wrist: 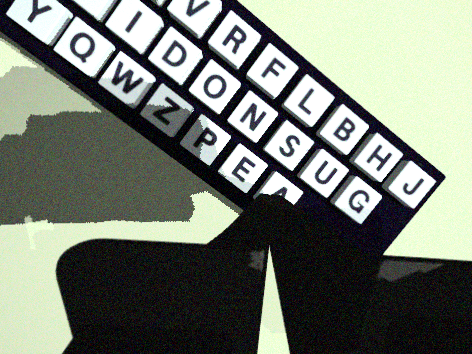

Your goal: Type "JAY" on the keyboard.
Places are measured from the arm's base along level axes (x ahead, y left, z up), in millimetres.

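Pixels of known places: gripper, fingertip midpoint: [268, 204].
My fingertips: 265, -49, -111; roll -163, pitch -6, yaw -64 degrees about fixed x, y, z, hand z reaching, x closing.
Note:
Ahead of a thing's pixels: the offset from my fingertips to its top centre, as dx, dy, dz. "*": to the spot under its first point. Level surfaces: height alone.
A dark keyboard {* +24, -63, -8} [410, 220] with white lettered keys lies diagonally from the upper left to the right. The J key {+37, -51, -3} [412, 185] is at its right end, beside the H key. The Y key {+21, +111, -3} [39, 19] is at the upper left, at the start of the row with Q, W and Z. The A key {+5, -3, -3} [281, 189] is at the other end of that row, past E, and its lower part is hidden behind the fingertips. My gripper [268, 204] is shut and empty, its black tips overlapping the A key in view. Whether the tips touch the key cannot be told.
The other keys stand in rows around them: the G key {+20, -34, -3} [358, 201] and the U key {+23, -15, -3} [325, 175] are right of the fingertips, and the E key {+8, +16, -3} [243, 169] is just to their upper left. A grey shadow falls on the pale table {dz -20} [420, 60] at the left and across the Z and P keys.

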